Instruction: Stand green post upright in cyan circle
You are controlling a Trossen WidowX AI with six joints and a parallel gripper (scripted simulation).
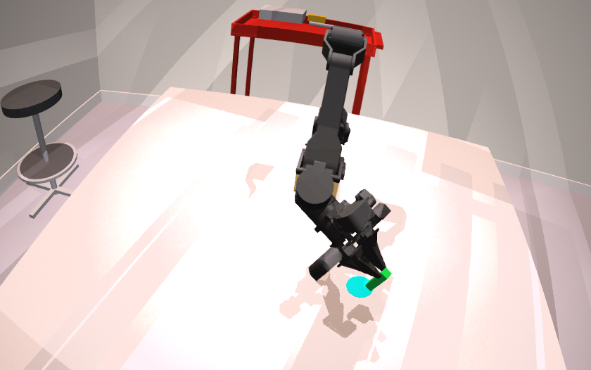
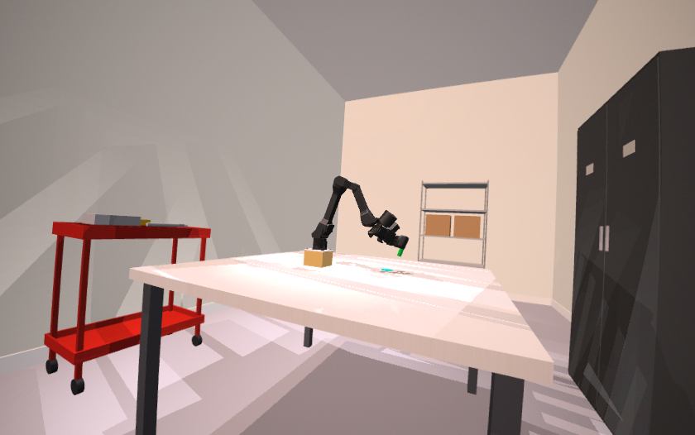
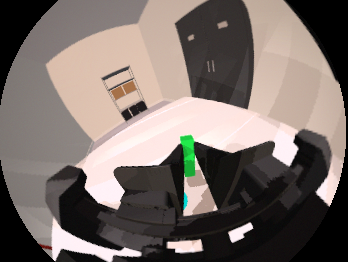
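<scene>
The cyan circle is 70 mm behind my gripper tip and 130 mm below it. From my gripper tip the other things lie so: green post 10 mm behind, 20 mm below.
</scene>
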